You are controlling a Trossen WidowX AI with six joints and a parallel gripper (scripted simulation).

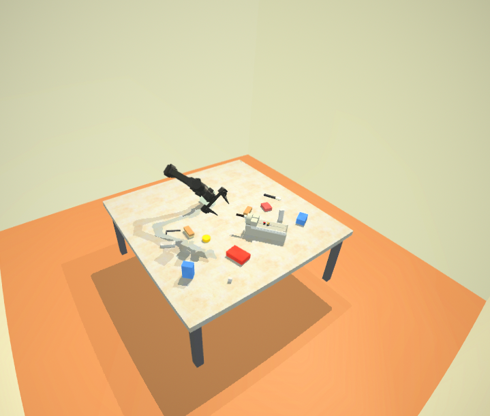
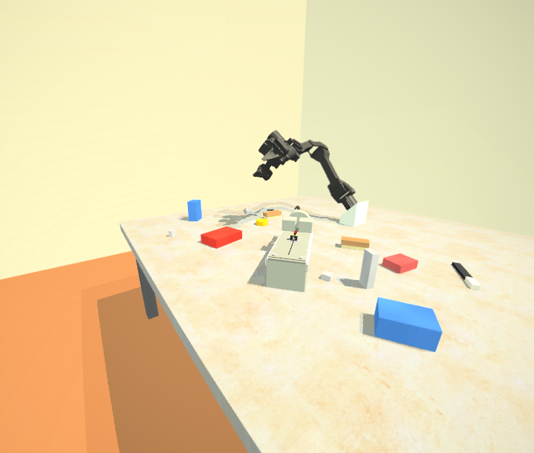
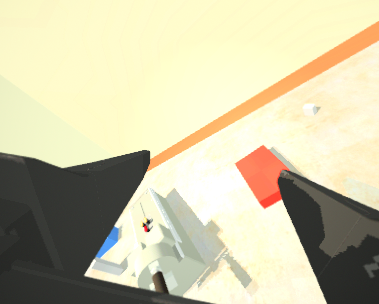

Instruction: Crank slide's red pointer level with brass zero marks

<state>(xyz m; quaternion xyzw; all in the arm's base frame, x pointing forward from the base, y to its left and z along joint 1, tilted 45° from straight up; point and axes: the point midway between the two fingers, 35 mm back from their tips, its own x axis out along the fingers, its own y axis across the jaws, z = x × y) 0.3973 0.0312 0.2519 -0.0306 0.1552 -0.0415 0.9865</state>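
Now: gripper tip 7 cm short of the red pointer, 27 cm to the right of it and 16 cm above it. Round my gripper tip: brown crank handle: 5 cm behind, 16 cm to the left, 13 cm below; crank: 4 cm behind, 18 cm to the left, 14 cm below; yellow disc: 8 cm behind, 7 cm to the right, 24 cm below.
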